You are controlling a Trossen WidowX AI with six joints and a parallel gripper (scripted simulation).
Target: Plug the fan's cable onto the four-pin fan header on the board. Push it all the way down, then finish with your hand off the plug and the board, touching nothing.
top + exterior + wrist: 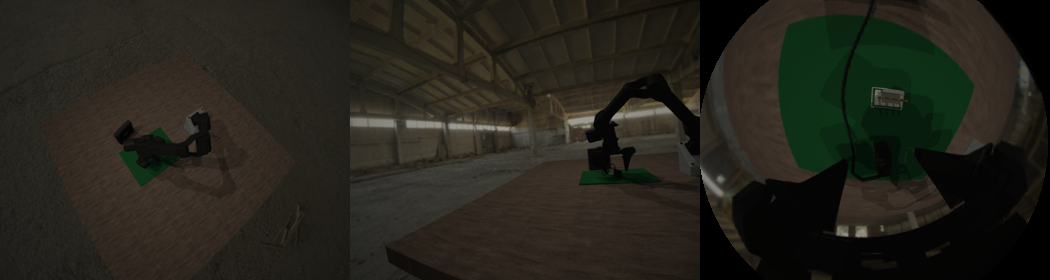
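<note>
The green board is 4 cm to the right of my gripper tip and 4 cm below it. From my gripper tip the other things lie so: black plug: 1 cm to the left; then black fan: 5 cm ahead, 22 cm to the right, 3 cm above; then pale four-pin fan header: 7 cm to the right, 2 cm below.
</note>
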